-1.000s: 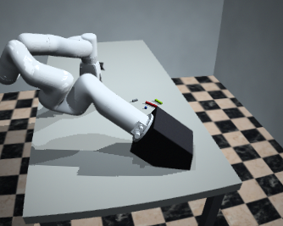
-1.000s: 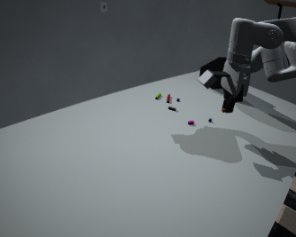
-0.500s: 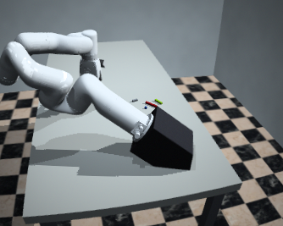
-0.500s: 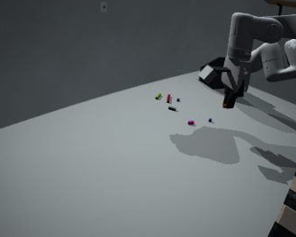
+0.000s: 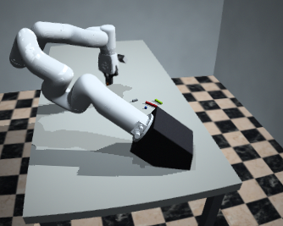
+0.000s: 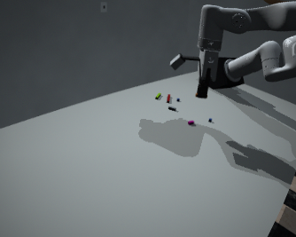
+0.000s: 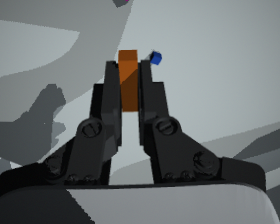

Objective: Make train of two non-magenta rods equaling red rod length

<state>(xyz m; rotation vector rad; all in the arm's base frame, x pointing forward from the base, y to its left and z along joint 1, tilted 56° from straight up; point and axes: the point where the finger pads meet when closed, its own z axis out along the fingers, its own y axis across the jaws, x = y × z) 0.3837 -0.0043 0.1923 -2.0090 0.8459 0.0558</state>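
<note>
Now: the grey rod 10 mm ahead of my hand, 130 mm to the right of it and 130 mm below it. The rest, counted from my hand: red rod 30 mm behind, 220 mm to the right, 130 mm below; then magenta rod 20 mm ahead, 10 mm to the right, 130 mm below; then orange rod 20 mm below.
</note>
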